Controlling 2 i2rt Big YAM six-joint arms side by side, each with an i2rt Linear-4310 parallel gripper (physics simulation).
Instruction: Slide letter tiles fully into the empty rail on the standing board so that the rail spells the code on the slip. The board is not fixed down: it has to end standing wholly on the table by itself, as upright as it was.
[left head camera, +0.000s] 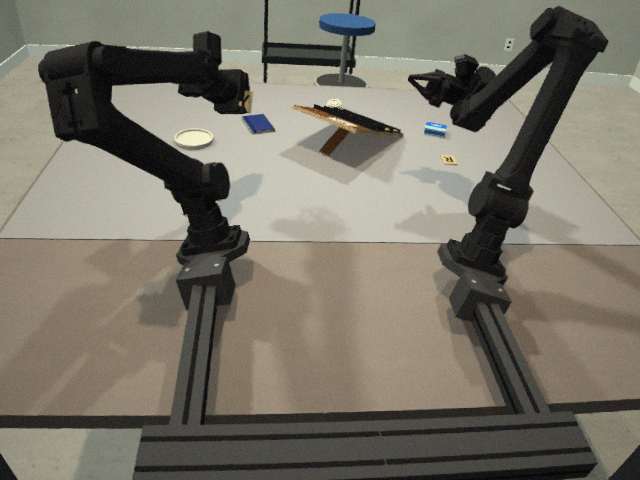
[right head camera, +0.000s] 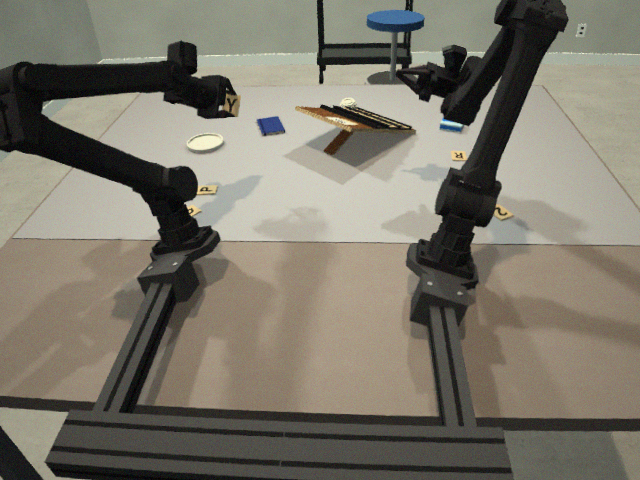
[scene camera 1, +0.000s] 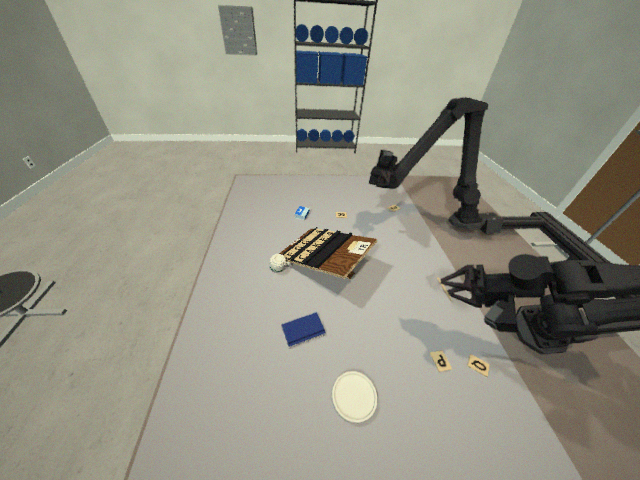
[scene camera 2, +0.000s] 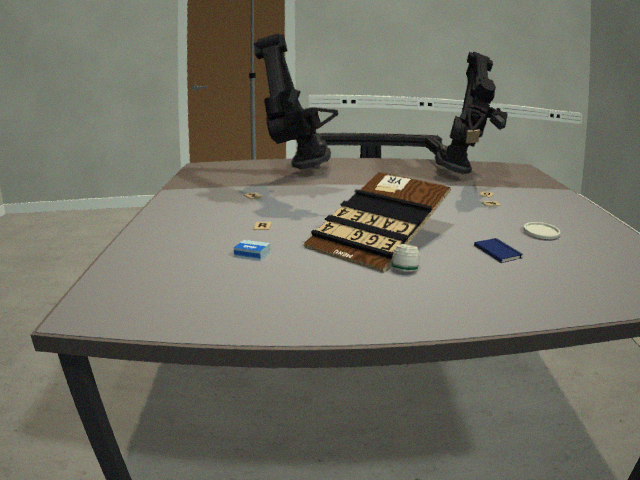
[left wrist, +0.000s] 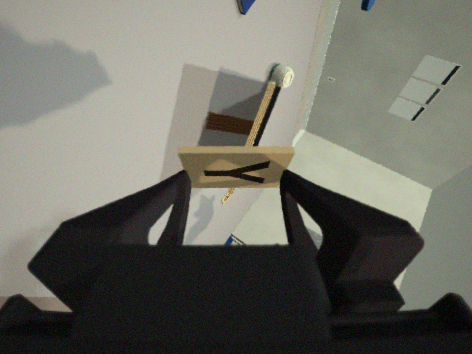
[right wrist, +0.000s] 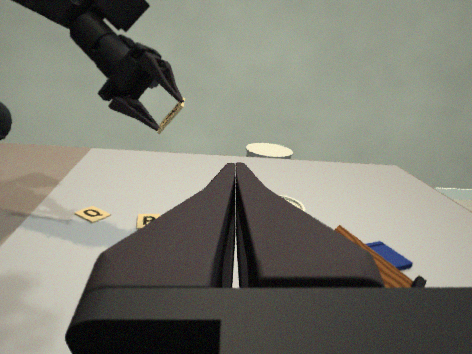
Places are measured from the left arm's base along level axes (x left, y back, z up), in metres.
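Pixels of known places: left gripper, fingertip midpoint: (left head camera: 246, 101) (right head camera: 233, 105) (scene camera 1: 443, 287) (scene camera 2: 470, 136) (left wrist: 235, 177) (right wrist: 170, 116); right gripper, fingertip midpoint: (left head camera: 408, 77) (right head camera: 396, 72) (scene camera 1: 388, 184) (scene camera 2: 338, 112) (right wrist: 235, 177); left arm's base, link origin: (left head camera: 212, 243) (right head camera: 183, 243) (scene camera 1: 542, 327) (scene camera 2: 454, 160); right arm's base, link origin: (left head camera: 474, 260) (right head camera: 443, 261) (scene camera 1: 467, 218) (scene camera 2: 310, 155).
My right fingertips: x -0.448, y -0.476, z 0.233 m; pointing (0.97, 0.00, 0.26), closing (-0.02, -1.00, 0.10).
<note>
For each thing: its top centre in the pictures, then the offset to it from my right fingertips. "*": a spot on its surface instead.
- white cup, top centre: (scene camera 2: 405, 243) (left wrist: 289, 81) (right head camera: 348, 100) (left head camera: 335, 101) (scene camera 1: 279, 257) dx +0.169, dy -0.404, dz -0.248 m
- slip, top centre: (scene camera 2: 393, 178) (right head camera: 341, 117) (scene camera 1: 360, 245) dx +0.159, dy -0.096, dz -0.175 m
- empty rail, surface spot: (scene camera 2: 388, 206) (scene camera 1: 329, 249) * dx +0.139, dy -0.208, dz -0.223 m
- Y tile, top centre: (left wrist: 275, 193) (right wrist: 171, 98) (left head camera: 243, 91) (right head camera: 229, 95) (scene camera 2: 473, 128) dx +0.432, dy +0.086, dz -0.041 m
- R tile, top centre: (scene camera 2: 262, 225) (right head camera: 458, 155) (left head camera: 448, 159) dx -0.207, dy -0.137, dz -0.306 m
- P, top centre: (right wrist: 148, 220) (right head camera: 206, 189) (scene camera 1: 440, 360) dx +0.526, dy +0.138, dz -0.306 m
- Q, top centre: (right wrist: 92, 213) (right head camera: 188, 212) (scene camera 1: 478, 365) dx +0.538, dy +0.255, dz -0.306 m
- blue notebook, top centre: (right wrist: 371, 256) (scene camera 2: 498, 248) (scene camera 1: 303, 328) (left head camera: 258, 122) (right head camera: 270, 124) dx +0.437, dy -0.293, dz -0.300 m
- cream dish, top centre: (scene camera 2: 542, 228) (scene camera 1: 354, 395) (left head camera: 193, 136) (right head camera: 204, 140) dx +0.628, dy -0.142, dz -0.295 m
- blue-white box, top centre: (scene camera 2: 251, 245) (right head camera: 452, 121) (left head camera: 436, 126) (scene camera 1: 302, 210) dx -0.196, dy -0.342, dz -0.285 m
The board (left head camera: 330, 116) (scene camera 1: 336, 264) (scene camera 2: 426, 192) is tipped over backward, its face up, its "MENU" end low by the white cup (scene camera 1: 277, 262) (scene camera 2: 405, 258) and its slip end raised over its brown leg (left head camera: 333, 141). The slip (scene camera 1: 360, 247) (scene camera 2: 393, 182) reads YR. The empty rail (scene camera 1: 329, 249) (scene camera 2: 388, 206) lies between the slip and the CAKE 4 row. My left gripper (right head camera: 231, 104) (left wrist: 235, 177) is shut on the Y tile (scene camera 2: 472, 136), above the table, away from the board. My right gripper (left head camera: 410, 78) (right wrist: 235, 177) is shut and empty. The R tile (left head camera: 448, 159) (scene camera 2: 262, 225) lies flat.
P (right head camera: 207, 189) (scene camera 1: 440, 361) and Q (scene camera 1: 479, 365) (right wrist: 92, 214) tiles lie by the left arm's base; another tile (right head camera: 501, 212) lies by the right arm. A blue notebook (left head camera: 258, 124), a cream dish (left head camera: 193, 138) and a blue-white box (left head camera: 435, 129) flank the board.
</note>
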